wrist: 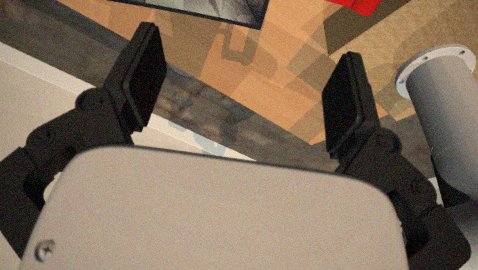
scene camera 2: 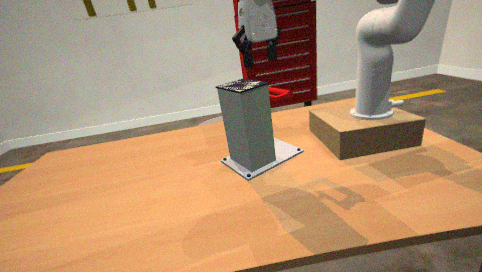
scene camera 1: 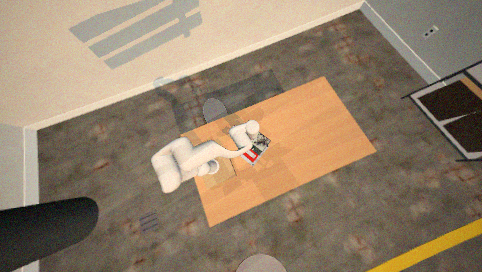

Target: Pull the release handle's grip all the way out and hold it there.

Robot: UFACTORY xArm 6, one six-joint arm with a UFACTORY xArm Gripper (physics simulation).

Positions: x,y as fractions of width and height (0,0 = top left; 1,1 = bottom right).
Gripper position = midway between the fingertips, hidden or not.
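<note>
I can see my gripper (scene camera 2: 0.54,0.24), and the wrist view shows it too (wrist: 0.52,0.22).
</note>
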